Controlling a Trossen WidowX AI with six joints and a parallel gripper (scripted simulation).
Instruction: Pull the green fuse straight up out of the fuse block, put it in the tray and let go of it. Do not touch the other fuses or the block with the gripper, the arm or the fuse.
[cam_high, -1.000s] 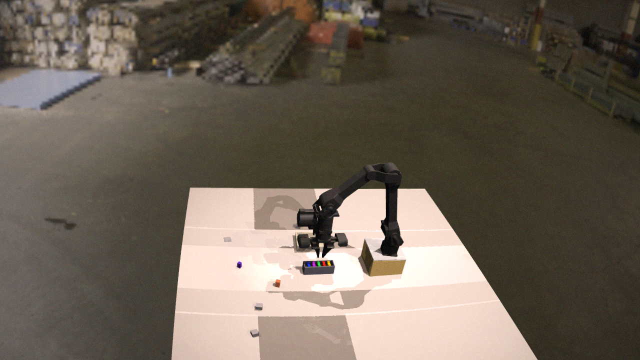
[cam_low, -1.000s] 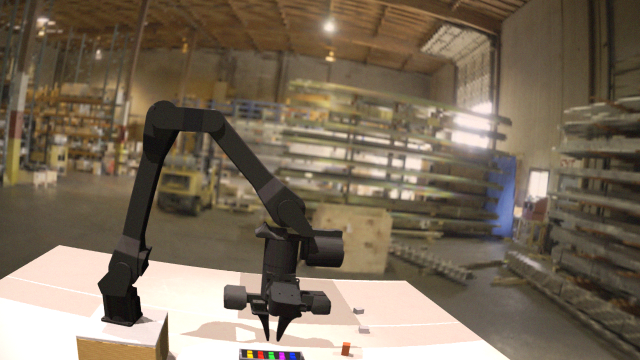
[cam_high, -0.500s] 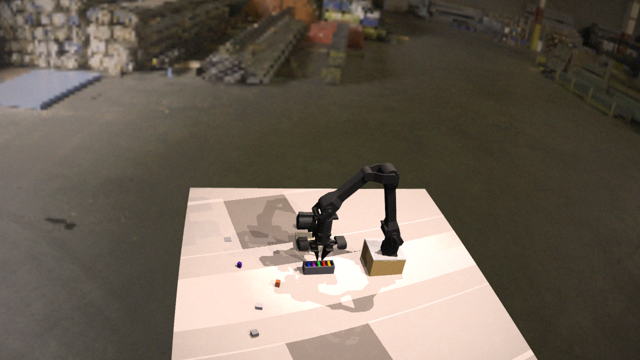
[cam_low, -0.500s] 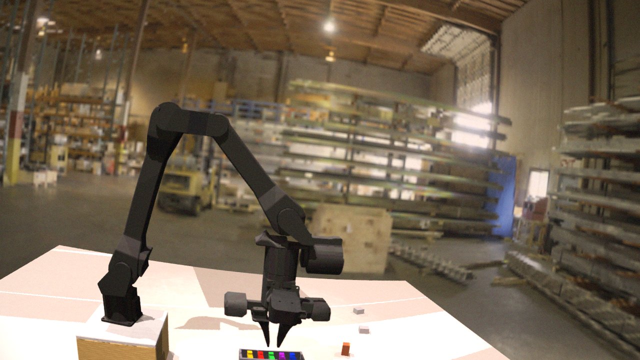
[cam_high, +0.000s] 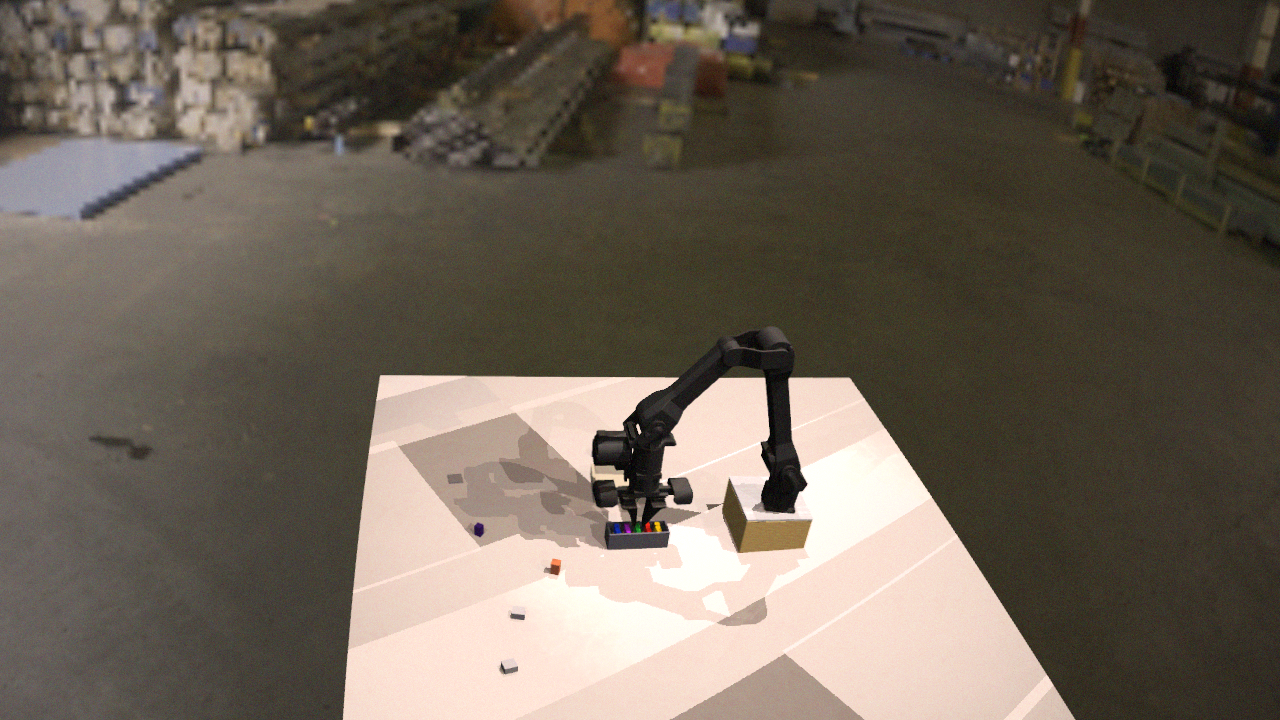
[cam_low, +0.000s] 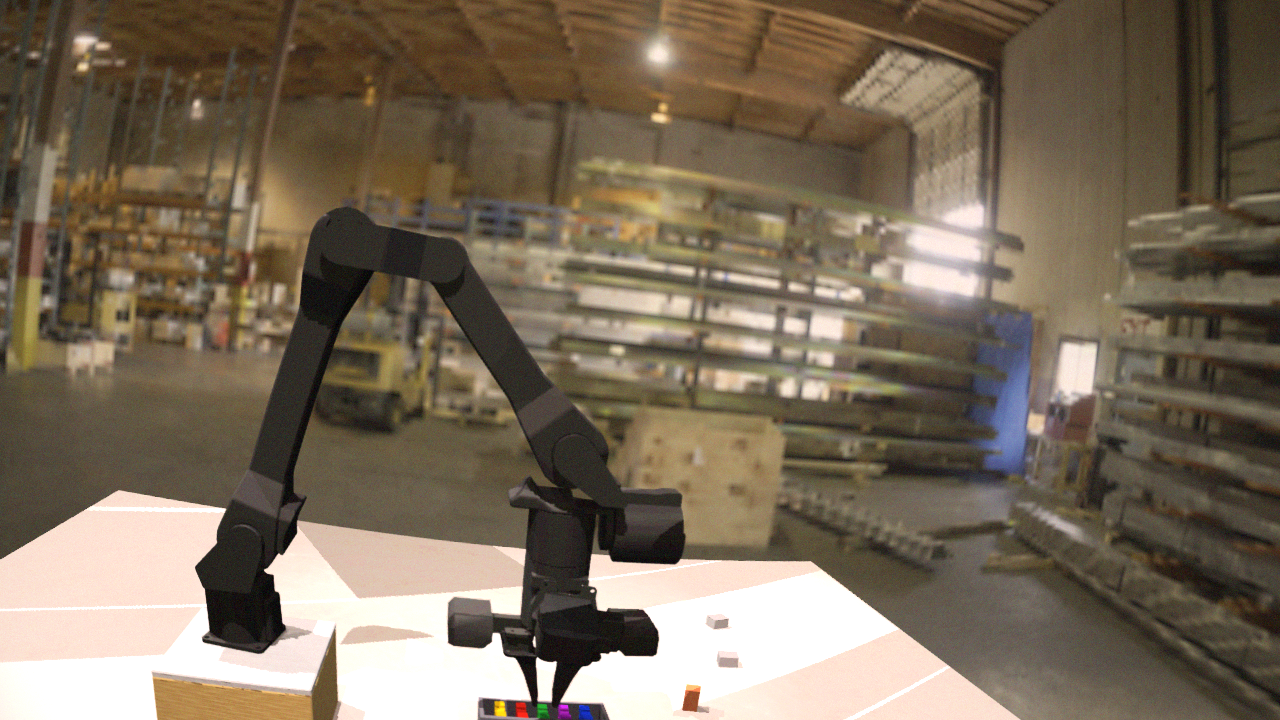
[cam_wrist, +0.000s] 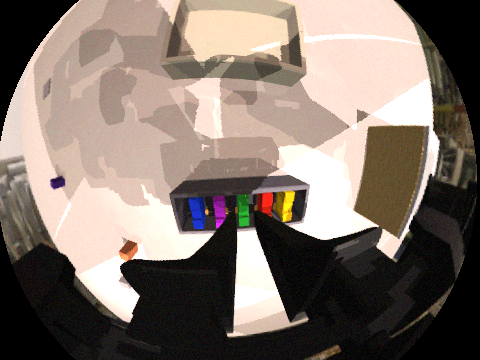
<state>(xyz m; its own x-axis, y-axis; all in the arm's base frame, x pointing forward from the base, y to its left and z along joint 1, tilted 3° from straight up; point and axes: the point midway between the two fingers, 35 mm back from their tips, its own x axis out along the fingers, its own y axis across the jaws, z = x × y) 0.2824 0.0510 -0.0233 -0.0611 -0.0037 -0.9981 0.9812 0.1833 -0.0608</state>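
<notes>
My gripper tip is now 2 cm above the green fuse. The rest, counted from my gripper tip: beige tray 18 cm to the right, 4 cm below, 3 cm ahead.
</notes>
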